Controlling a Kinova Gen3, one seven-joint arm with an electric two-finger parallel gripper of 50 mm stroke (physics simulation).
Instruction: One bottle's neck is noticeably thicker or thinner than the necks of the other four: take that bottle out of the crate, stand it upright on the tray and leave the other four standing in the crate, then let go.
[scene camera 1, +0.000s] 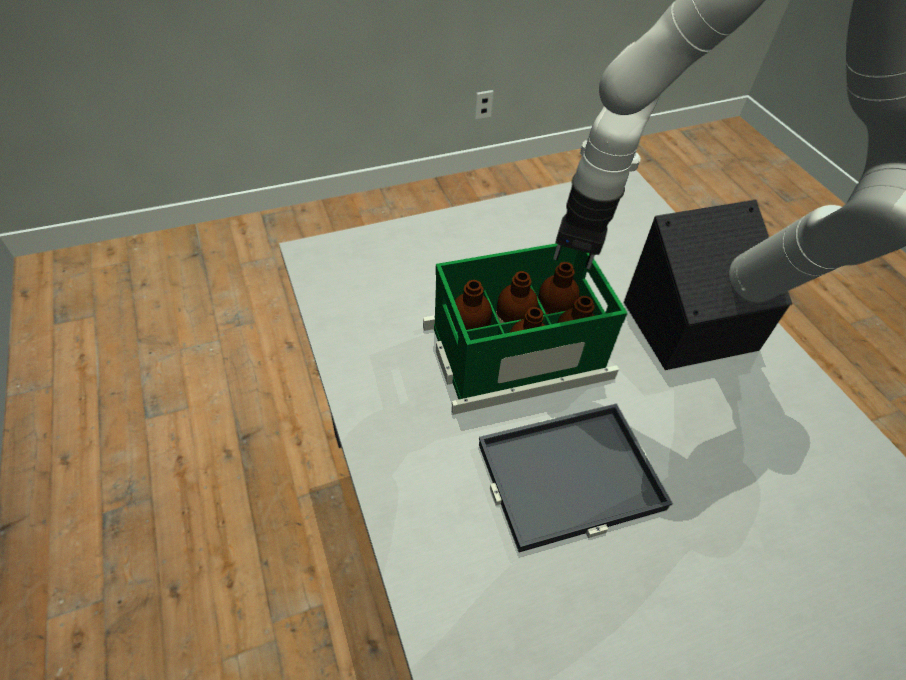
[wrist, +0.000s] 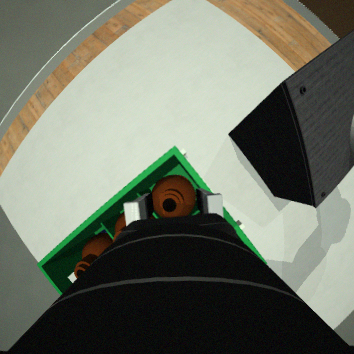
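Seen in the pictures: gripper, between the fingertips: (scene camera 1: 572, 260) (wrist: 174, 199); arm's base, origin of its link: (scene camera 1: 753, 277).
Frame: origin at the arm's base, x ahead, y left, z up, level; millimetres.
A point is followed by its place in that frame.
A green crate (scene camera 1: 479, 370) {y 6, x 513, z -61 mm} (wrist: 107, 210) {y -165, x 377, z -2 mm} holds five upright brown bottles: back left (scene camera 1: 474, 308) {y -104, x 483, z -35 mm}, back middle (scene camera 1: 517, 301) {y -100, x 404, z -38 mm}, back right (scene camera 1: 559, 294) {y -96, x 323, z -41 mm} (wrist: 175, 189) {y -126, x 293, z -22 mm}, front middle (scene camera 1: 533, 317) {y -26, x 411, z 2 mm} and front right (scene camera 1: 583, 307) {y -23, x 321, z 0 mm}. The front left compartment looks empty. I cannot tell clearly from these views whose neck differs in thickness. My gripper (scene camera 1: 573, 259) {y -119, x 298, z 14 mm} (wrist: 174, 199) {y -119, x 298, z 14 mm} is open and empty, its fingers above and to either side of the back right bottle's neck. The dark grey tray (scene camera 1: 563, 475) {y 183, x 427, z -155 mm} lies in front of the crate with no bottle on it. My gripper's body hides part of the crate in the wrist view.
A black box (scene camera 1: 713, 256) {y -48, x 60, z 23 mm} (wrist: 320, 135) {y -58, x 112, z 26 mm} with a sloped top stands right of the crate. Pale strips (scene camera 1: 534, 390) {y 24, x 410, z -139 mm} lie along the crate's base. Small pale blocks (scene camera 1: 597, 530) {y 286, x 421, z -145 mm} touch the tray's edges. The crate's rim and dividers surround the bottles.
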